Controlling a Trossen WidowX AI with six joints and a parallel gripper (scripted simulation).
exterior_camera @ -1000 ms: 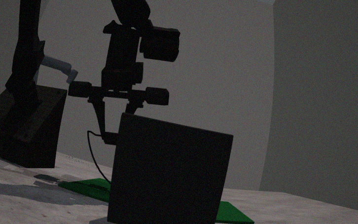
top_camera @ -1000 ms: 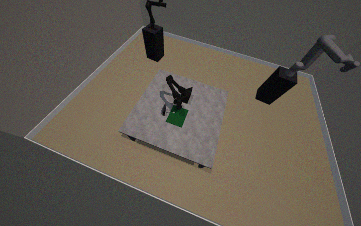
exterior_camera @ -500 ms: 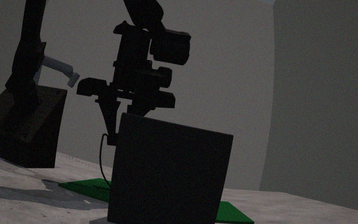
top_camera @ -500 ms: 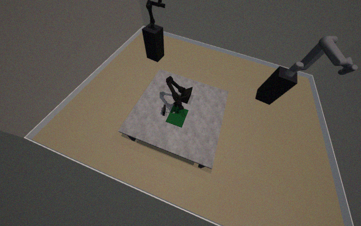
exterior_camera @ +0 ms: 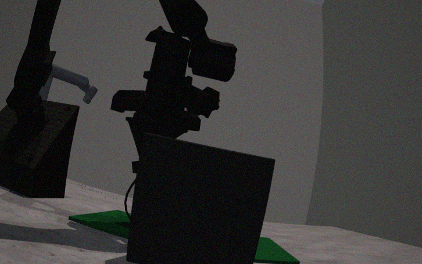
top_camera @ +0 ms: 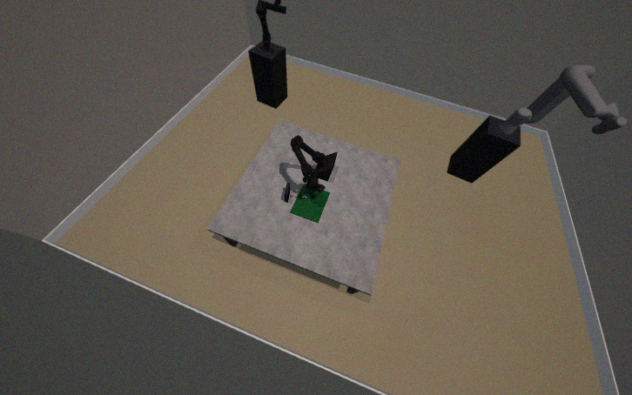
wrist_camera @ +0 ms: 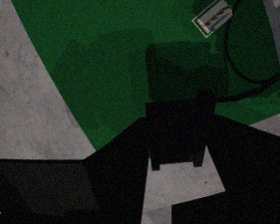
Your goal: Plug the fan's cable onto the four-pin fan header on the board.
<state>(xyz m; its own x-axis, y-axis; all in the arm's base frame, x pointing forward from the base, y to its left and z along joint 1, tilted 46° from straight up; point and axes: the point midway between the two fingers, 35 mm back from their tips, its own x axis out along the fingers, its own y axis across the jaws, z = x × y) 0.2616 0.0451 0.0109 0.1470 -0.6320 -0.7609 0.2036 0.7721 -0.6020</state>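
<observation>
The green board is 7 cm ahead of my gripper tip, 1 cm to the left of it and 11 cm below it. From my gripper tip the other things lie so: fan header: 5 cm ahead, 6 cm to the right, 10 cm below; then fan: 10 cm ahead, 17 cm to the right, 4 cm below; then dark fan plug: 1 cm behind.
</observation>
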